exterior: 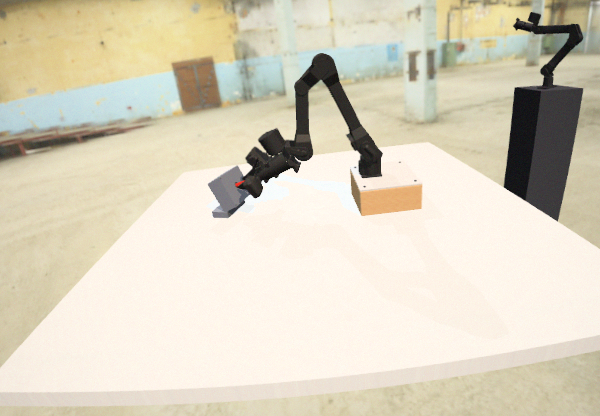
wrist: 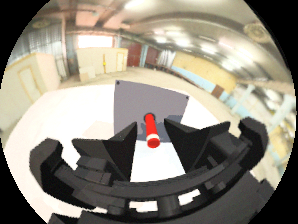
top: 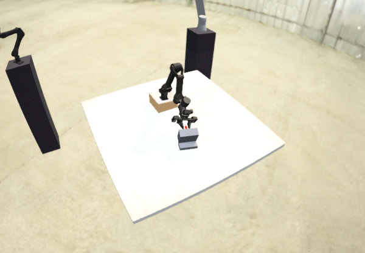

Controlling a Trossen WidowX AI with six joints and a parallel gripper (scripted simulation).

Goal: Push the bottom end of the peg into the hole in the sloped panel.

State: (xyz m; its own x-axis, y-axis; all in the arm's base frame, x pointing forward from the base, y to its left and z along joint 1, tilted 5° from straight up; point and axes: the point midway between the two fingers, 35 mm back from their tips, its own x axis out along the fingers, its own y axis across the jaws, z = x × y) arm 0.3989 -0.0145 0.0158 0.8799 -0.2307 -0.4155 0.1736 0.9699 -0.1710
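My gripper tip is now 20 mm past the thin red peg. The rest, counted from my gripper tip: grey sloped panel 40 mm ahead, 20 mm below, 10 mm to the right.
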